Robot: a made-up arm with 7 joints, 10 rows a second.
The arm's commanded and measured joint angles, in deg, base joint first. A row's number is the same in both.
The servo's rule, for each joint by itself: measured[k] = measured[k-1] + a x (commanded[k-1-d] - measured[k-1]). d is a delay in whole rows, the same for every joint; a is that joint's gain. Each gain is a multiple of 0.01, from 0.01 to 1. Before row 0 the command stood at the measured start. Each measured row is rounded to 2 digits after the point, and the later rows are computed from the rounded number. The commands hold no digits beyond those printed.
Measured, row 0:
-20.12, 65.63, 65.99, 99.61, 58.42, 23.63, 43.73
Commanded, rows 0 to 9:
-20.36, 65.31, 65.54, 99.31, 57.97, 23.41, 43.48
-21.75, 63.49, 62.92, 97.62, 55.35, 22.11, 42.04
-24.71, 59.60, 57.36, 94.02, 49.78, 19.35, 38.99
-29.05, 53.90, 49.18, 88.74, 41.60, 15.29, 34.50
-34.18, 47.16, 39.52, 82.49, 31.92, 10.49, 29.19
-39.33, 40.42, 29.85, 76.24, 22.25, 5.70, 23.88
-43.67, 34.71, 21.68, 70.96, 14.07, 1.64, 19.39
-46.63, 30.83, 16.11, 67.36, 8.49, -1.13, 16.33
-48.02, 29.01, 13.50, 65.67, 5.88, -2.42, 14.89
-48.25, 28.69, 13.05, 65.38, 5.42, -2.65, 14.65
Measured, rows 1 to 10:
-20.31, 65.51, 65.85, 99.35, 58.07, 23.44, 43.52
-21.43, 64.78, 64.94, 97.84, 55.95, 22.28, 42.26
-23.99, 62.92, 62.59, 94.52, 51.14, 19.73, 39.48
-27.94, 59.67, 58.43, 89.49, 43.70, 15.87, 35.25
-32.81, 55.17, 52.57, 83.40, 34.51, 11.19, 30.10
-37.90, 49.86, 45.53, 77.17, 24.95, 6.41, 24.81
-42.40, 44.41, 38.14, 71.77, 16.46, 2.26, 20.20
-45.70, 39.52, 31.31, 67.93, 10.24, -0.69, 16.91
-47.51, 35.74, 25.79, 65.96, 6.84, -2.20, 15.19
-48.09, 33.20, 21.84, 65.46, 5.73, -2.59, 14.73
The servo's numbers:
d 0
a 0.78 0.36 0.31 0.87 0.78 0.87 0.85

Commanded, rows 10 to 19:
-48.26, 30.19, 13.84, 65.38, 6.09, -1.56, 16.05
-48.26, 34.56, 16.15, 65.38, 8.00, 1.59, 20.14
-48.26, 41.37, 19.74, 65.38, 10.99, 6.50, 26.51
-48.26, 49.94, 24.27, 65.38, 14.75, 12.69, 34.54
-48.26, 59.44, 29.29, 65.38, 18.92, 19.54, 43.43
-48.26, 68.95, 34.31, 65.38, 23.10, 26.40, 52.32
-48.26, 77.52, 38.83, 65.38, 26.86, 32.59, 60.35
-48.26, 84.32, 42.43, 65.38, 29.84, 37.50, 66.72
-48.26, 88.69, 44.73, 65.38, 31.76, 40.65, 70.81
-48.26, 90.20, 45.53, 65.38, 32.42, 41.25, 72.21
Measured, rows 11 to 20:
-48.22, 32.12, 19.36, 65.39, 6.01, -1.69, 15.85
-48.25, 33.00, 18.36, 65.38, 7.56, 1.16, 19.50
-48.26, 36.01, 18.79, 65.38, 10.24, 5.81, 25.46
-48.26, 41.02, 20.49, 65.38, 13.76, 11.80, 33.18
-48.26, 47.65, 23.22, 65.38, 17.78, 18.53, 41.89
-48.26, 55.32, 26.66, 65.38, 21.93, 25.38, 50.76
-48.26, 63.31, 30.43, 65.38, 25.78, 31.65, 58.91
-48.26, 70.87, 34.15, 65.38, 28.95, 36.74, 65.55
-48.26, 77.29, 37.43, 65.38, 31.14, 40.14, 70.02
-48.26, 81.94, 39.94, 65.38, 32.14, 41.11, 71.88

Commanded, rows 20 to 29:
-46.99, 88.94, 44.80, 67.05, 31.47, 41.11, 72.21
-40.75, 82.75, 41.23, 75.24, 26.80, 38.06, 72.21
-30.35, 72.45, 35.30, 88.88, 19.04, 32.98, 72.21
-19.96, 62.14, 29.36, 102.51, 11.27, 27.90, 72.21
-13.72, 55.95, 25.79, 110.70, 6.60, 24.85, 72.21
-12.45, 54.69, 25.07, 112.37, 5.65, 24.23, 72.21
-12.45, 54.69, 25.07, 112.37, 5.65, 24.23, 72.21
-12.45, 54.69, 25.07, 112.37, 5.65, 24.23, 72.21
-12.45, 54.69, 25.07, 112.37, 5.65, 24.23, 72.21
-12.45, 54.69, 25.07, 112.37, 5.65, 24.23, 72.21
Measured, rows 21 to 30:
-47.27, 84.46, 41.45, 66.83, 31.62, 41.11, 72.16
-42.18, 83.84, 41.38, 74.15, 27.86, 38.46, 72.20
-32.95, 79.74, 39.50, 86.97, 20.98, 33.69, 72.21
-22.82, 73.40, 36.36, 100.49, 13.41, 28.65, 72.21
-15.72, 67.12, 33.08, 109.37, 8.10, 25.34, 72.21
-13.17, 62.65, 30.60, 111.98, 6.19, 24.37, 72.21
-12.61, 59.78, 28.89, 112.32, 5.77, 24.25, 72.21
-12.49, 57.95, 27.71, 112.36, 5.68, 24.23, 72.21
-12.46, 56.78, 26.89, 112.37, 5.66, 24.23, 72.21
-12.45, 56.03, 26.33, 112.37, 5.65, 24.23, 72.21

